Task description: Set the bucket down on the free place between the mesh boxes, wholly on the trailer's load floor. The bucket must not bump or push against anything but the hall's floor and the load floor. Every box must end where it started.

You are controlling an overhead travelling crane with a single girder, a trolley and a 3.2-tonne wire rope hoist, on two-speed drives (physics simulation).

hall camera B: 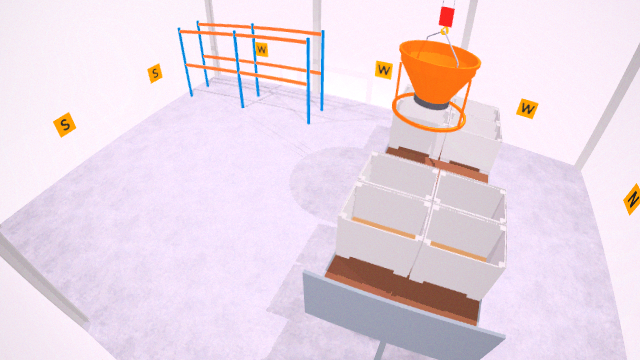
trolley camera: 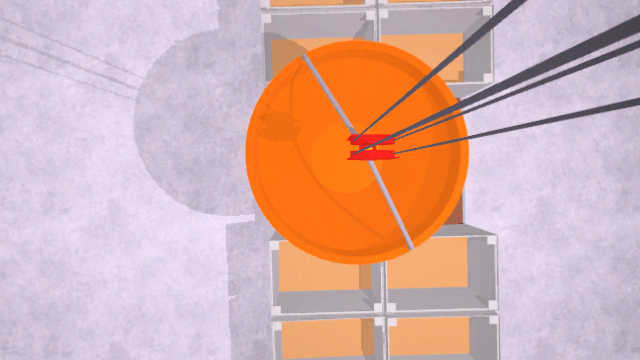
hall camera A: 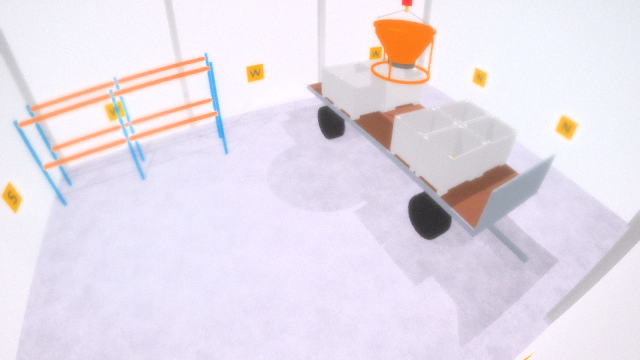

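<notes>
The orange bucket (hall camera A: 405, 42) (hall camera B: 437, 72) (trolley camera: 320, 205) hangs upright by its bail from the hook (hall camera A: 406, 9) (hall camera B: 444, 31) (trolley camera: 372, 147) under the red block. The hook is shut on the bail. The bucket's foot ring is in the air, higher than the box tops. In the trolley view the bucket covers most of the gap between the two groups of boxes, and its wide rim overlaps both groups; the ring is hidden. Grey mesh boxes (hall camera A: 420, 155) (hall camera B: 372, 250) (trolley camera: 432, 300) stand nearer the headboard, others (hall camera A: 350, 90) (hall camera B: 467, 150) (trolley camera: 320, 22) beyond the gap. Brown load floor (hall camera A: 377, 127) (hall camera B: 470, 171) (trolley camera: 456, 214) shows between them.
A blue and orange rack (hall camera A: 172, 134) (hall camera B: 308, 100) stands by the W wall, away from the trailer. The grey headboard (hall camera A: 517, 192) (hall camera B: 395, 315) closes one trailer end. The bucket's round shadow (trolley camera: 190, 125) lies on the hall floor beside the trailer.
</notes>
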